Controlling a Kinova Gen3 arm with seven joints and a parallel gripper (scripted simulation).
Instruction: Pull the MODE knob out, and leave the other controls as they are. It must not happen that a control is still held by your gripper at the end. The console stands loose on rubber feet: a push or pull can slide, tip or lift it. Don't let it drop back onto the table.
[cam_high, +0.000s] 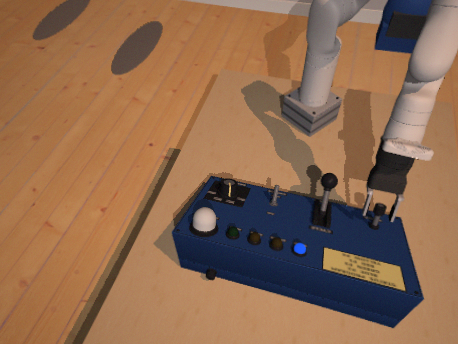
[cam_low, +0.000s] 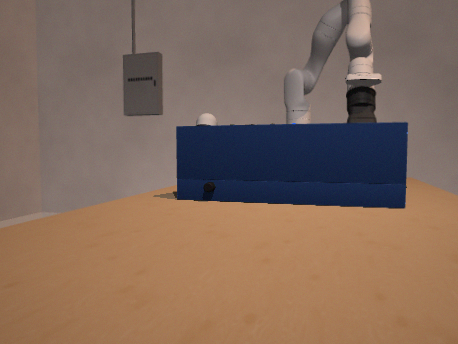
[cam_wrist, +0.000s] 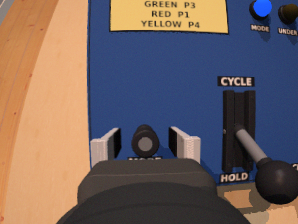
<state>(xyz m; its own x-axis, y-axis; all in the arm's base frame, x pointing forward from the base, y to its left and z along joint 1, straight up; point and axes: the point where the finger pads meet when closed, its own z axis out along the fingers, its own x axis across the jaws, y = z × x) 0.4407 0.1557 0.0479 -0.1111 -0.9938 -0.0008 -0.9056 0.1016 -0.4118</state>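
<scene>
The mode knob lies 1 cm below my hand. From my hand the other things lie so: cycle lever 3 cm behind, 12 cm to the right, 1 cm below; then blue console 2 cm ahead, 18 cm to the right, 4 cm below; then toggle switch 2 cm behind, 24 cm to the right, 3 cm below.
</scene>
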